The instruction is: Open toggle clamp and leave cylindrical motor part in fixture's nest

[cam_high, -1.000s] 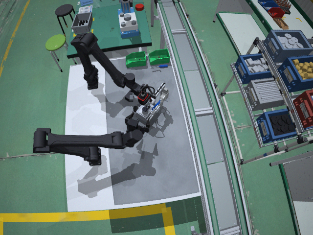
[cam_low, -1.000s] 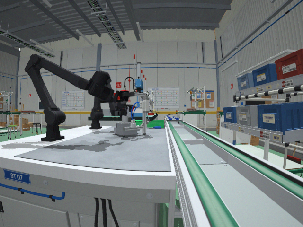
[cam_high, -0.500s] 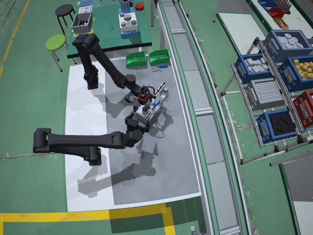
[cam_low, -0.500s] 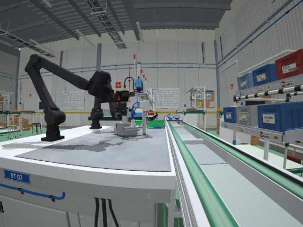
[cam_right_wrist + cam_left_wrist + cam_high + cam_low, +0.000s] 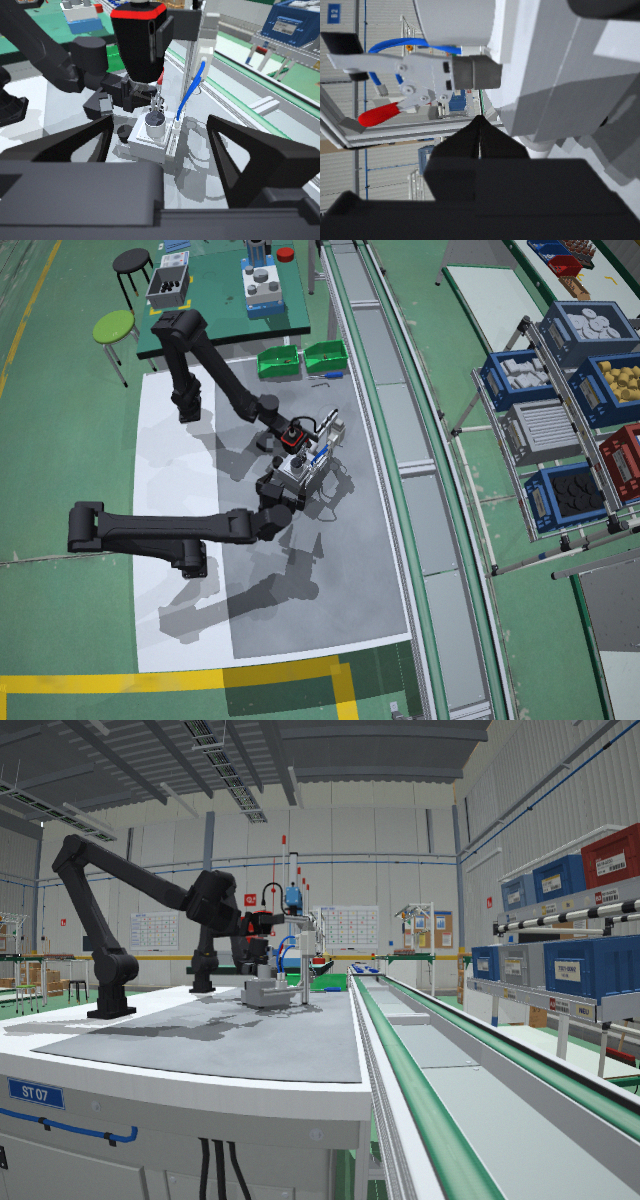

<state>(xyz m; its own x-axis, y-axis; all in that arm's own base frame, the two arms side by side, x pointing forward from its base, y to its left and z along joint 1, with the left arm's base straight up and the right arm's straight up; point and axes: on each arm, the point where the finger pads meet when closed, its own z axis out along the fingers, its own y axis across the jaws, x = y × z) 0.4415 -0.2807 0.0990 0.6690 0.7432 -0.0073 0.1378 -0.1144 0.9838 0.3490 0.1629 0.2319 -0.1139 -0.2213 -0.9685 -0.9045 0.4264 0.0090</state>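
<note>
Now: left hand 7 cm below the red grip, 2 cm to the left of it and 1 cm past it.
</note>
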